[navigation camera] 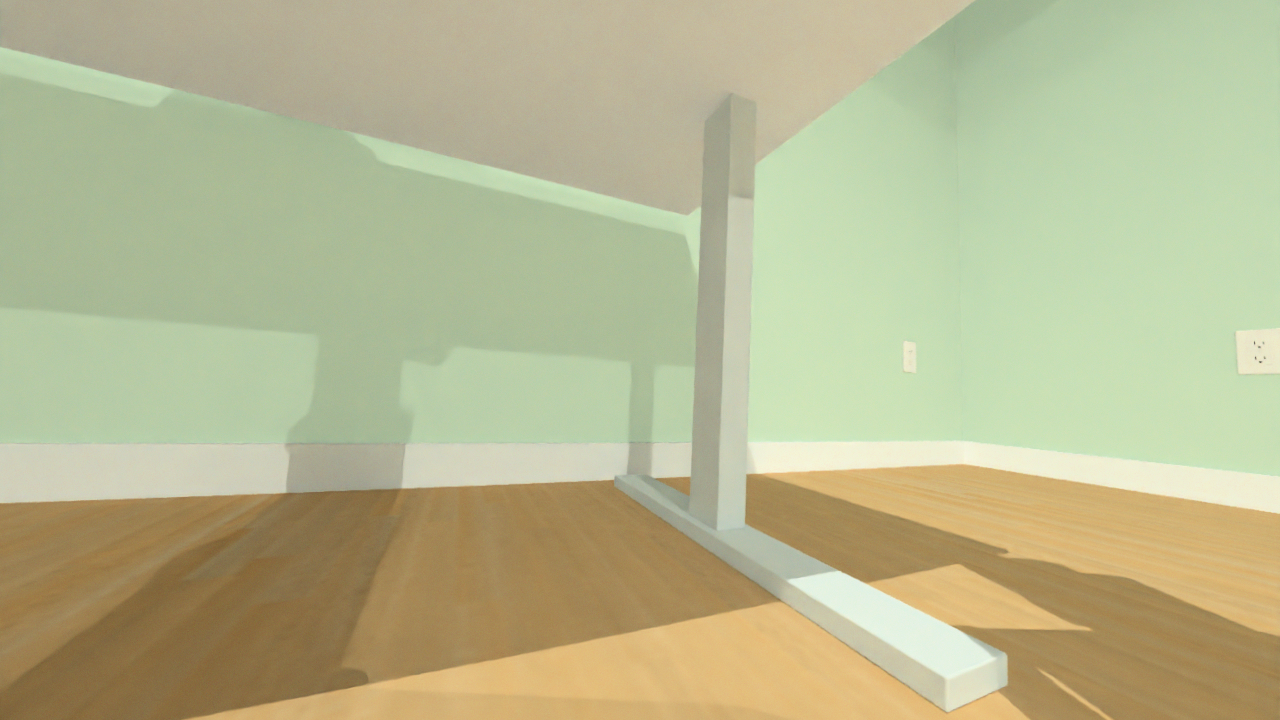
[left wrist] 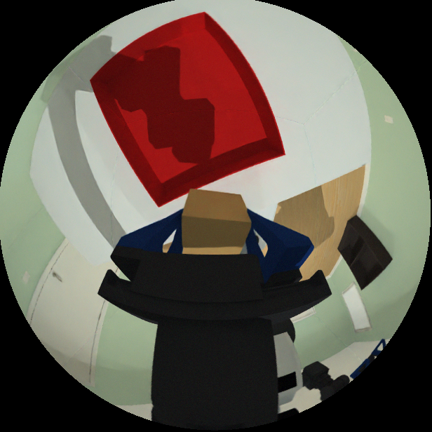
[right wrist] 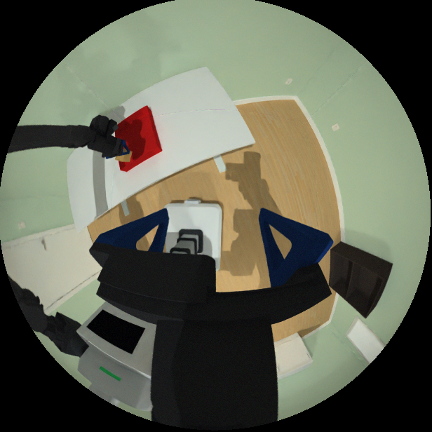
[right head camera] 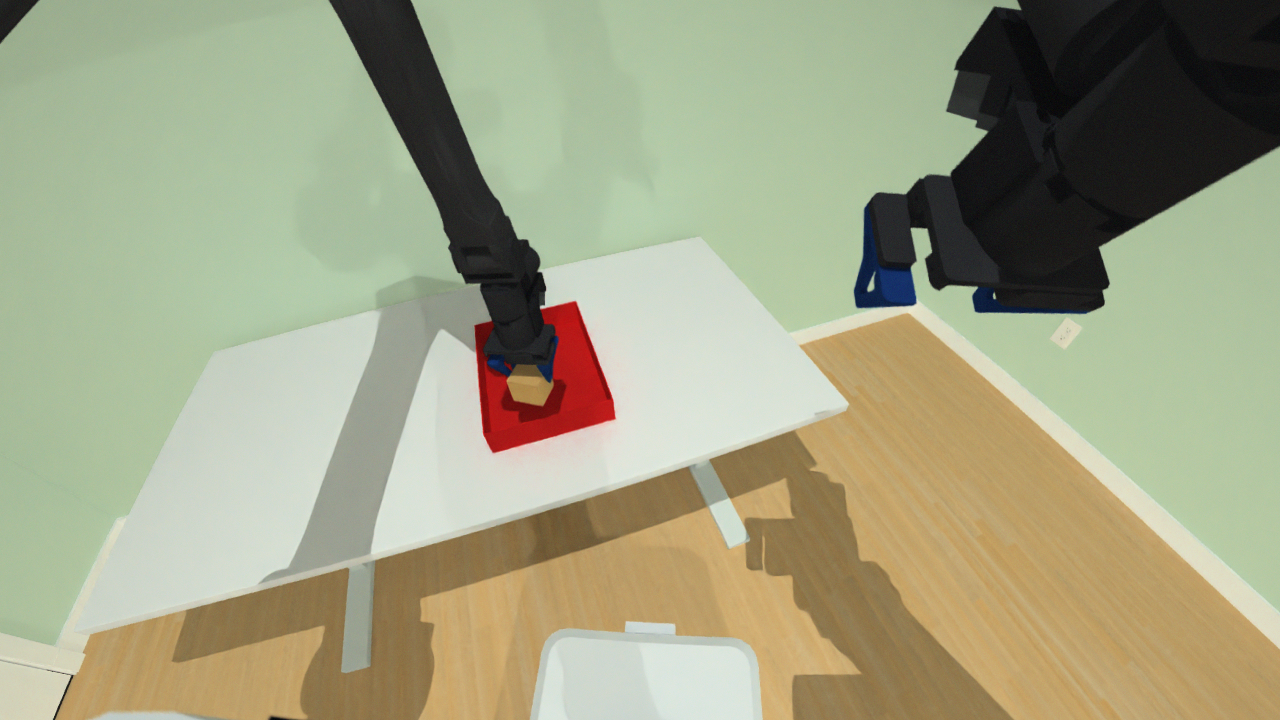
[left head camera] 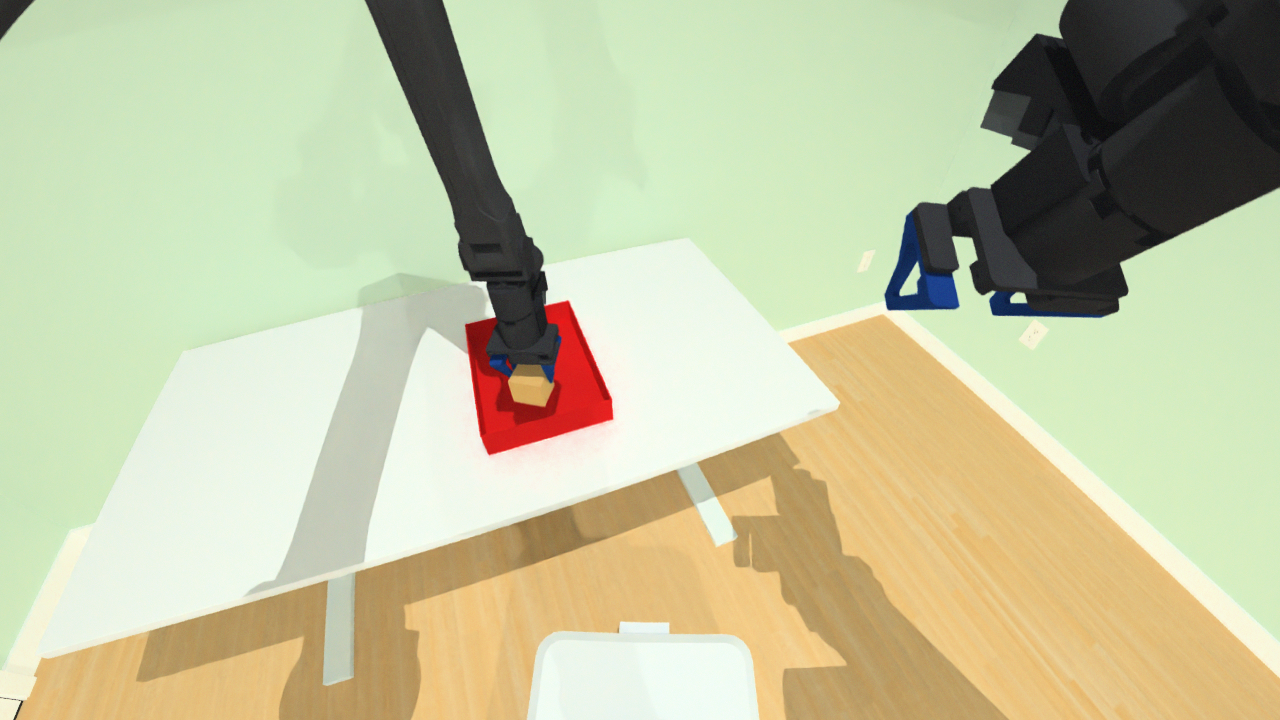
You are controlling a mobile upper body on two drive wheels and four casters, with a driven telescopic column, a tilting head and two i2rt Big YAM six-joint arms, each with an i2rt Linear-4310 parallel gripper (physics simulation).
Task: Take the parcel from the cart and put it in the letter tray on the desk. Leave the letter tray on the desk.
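Places are measured from the left arm's base along level axes (x right, y ahead, z up), in millimetres.
Pixels of known places: left gripper, fingertip midpoint: (right head camera: 533, 379) (left head camera: 534, 380); right gripper, fingertip midpoint: (right head camera: 917, 301) (left head camera: 941, 305).
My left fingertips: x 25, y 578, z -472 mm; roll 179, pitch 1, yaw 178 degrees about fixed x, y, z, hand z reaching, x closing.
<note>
For each thing: its middle in the pictures, then the offset to it from my left fingertips. "*": a spot on its surface instead. Level surfaces: height alone.
- tan box-shaped parcel, body centre: (left head camera: 532, 383) (right head camera: 530, 383) dx -2, dy -11, dz +3 mm
- red letter tray, body centre: (left head camera: 533, 368) (right head camera: 538, 368) dx -56, dy +154, dz -133 mm
- white desk, surface height: dz -164 mm
- desk leg, surface spot: (navigation camera: 723, 358) * dx +335, dy +351, dz -610 mm
A tan box-shaped parcel (left head camera: 531, 386) (right head camera: 529, 386) (left wrist: 215, 230) (right wrist: 123, 156) is held between the blue fingers of my left gripper (left head camera: 526, 368) (right head camera: 523, 367) (left wrist: 214, 213), which is shut on it. In the head camera views they appear over the red letter tray (left head camera: 547, 431) (right head camera: 553, 430) (left wrist: 250, 85) (right wrist: 145, 160), with shadow on the tray's floor. In the left wrist view the parcel is above the tray's near edge, apart from it. The tray lies on the white desk (left head camera: 707, 358) (right head camera: 716, 358) (right wrist: 200, 110). My right gripper (left head camera: 973, 304) (right head camera: 944, 302) (right wrist: 213, 212) is open and empty, off to the right. The cart does not show.
The robot's white base (left head camera: 644, 680) (right head camera: 650, 680) (right wrist: 212, 225) is in front of the desk. A desk leg (navigation camera: 723, 358) with a long foot stands below the desk top. A dark shelf unit (right wrist: 349, 275) (left wrist: 356, 255) stands by the wall at the right of the wrist views.
</note>
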